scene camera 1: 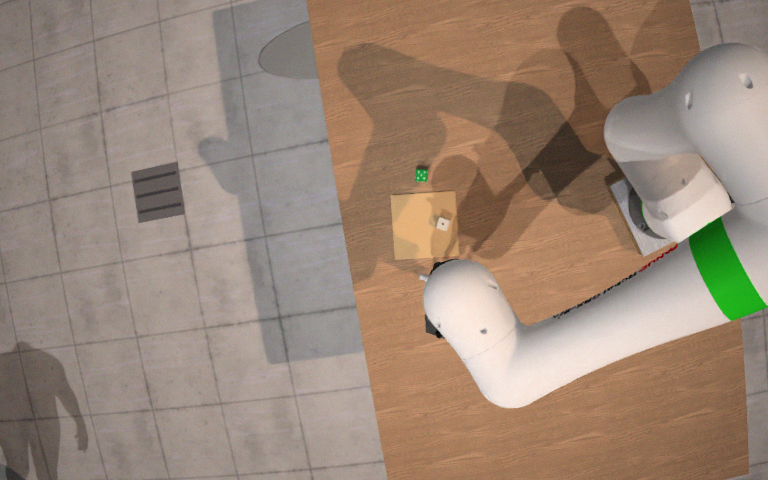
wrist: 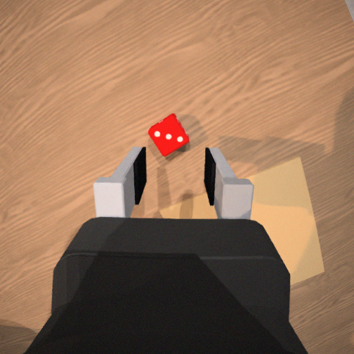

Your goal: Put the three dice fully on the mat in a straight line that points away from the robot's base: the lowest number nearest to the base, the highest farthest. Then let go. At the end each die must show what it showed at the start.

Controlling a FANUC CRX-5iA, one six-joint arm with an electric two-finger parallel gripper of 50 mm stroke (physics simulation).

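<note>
A white die (scene camera 1: 442, 223) showing one pip lies on the tan mat (scene camera 1: 404, 249) (wrist: 305, 250), near the mat's edge on the base side. A green die (scene camera 1: 421, 174) showing five lies on the table, off the mat, just beyond the mat's upper edge in the scene view. A red die (wrist: 168, 135) showing three lies on the bare table in the wrist view, turned relative to the fingers; the arm hides it in the scene view. My gripper (wrist: 175, 164) is open and empty, above the table beside the mat. The red die appears just ahead of the fingertips, slightly left of their middle.
The wooden table (scene camera 1: 509, 441) ends at a straight edge on the left in the scene view, with tiled floor (scene camera 1: 198, 339) past it. The arm's forearm (scene camera 1: 594, 339) reaches in from the base at the right. Arm shadows fall across the table and mat.
</note>
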